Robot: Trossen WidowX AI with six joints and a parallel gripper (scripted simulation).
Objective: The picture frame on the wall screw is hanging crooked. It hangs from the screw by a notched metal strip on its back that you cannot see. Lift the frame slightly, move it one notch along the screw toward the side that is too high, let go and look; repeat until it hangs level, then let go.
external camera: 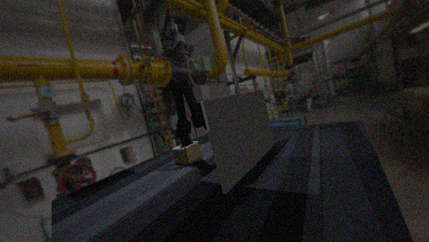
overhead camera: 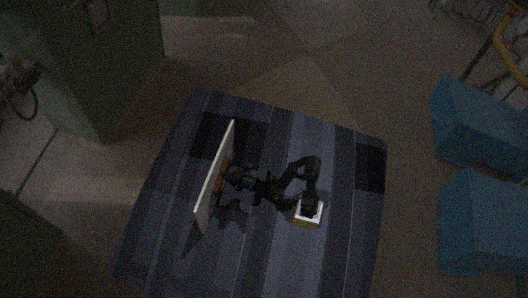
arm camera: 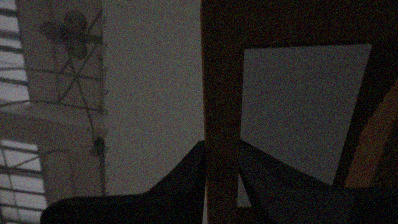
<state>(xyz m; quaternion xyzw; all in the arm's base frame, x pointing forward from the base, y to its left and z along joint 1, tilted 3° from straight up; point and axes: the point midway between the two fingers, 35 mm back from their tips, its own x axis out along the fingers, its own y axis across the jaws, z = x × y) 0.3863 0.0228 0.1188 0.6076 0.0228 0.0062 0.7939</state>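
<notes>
My gripper tip is 50 mm above the picture frame, 10 mm to the left of it and 10 mm short of it. Round my gripper tip: wall panel: 70 mm below, 20 mm ahead.
</notes>
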